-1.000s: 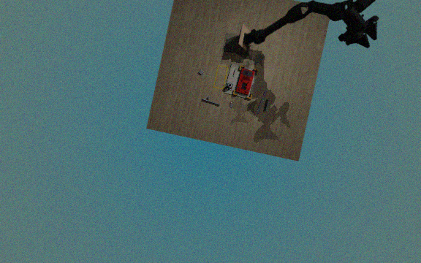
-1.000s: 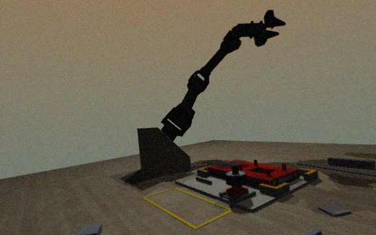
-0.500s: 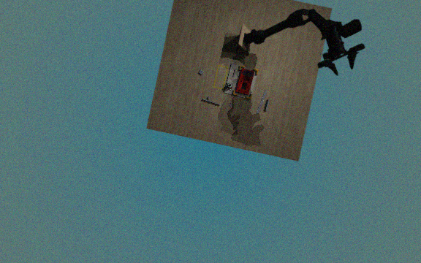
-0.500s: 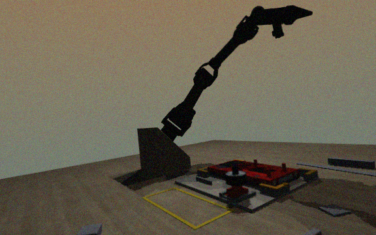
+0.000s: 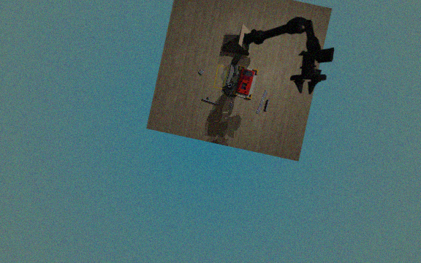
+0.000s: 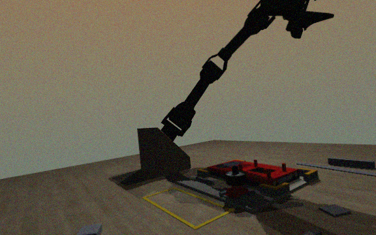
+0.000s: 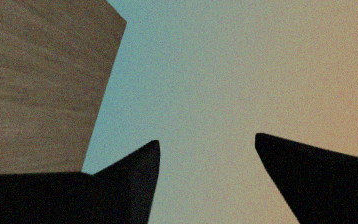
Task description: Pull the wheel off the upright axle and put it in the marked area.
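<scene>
Now: gripper tip 400 mm to the left of the wheel, 400 mm above it and 100 mm past it. Round my gripper tip: long grey strip (440 mm below, 110 mm to the right, 10 mm behind); then small grey tile (440 mm below, 360 mm to the right, 50 mm ahead).
</scene>
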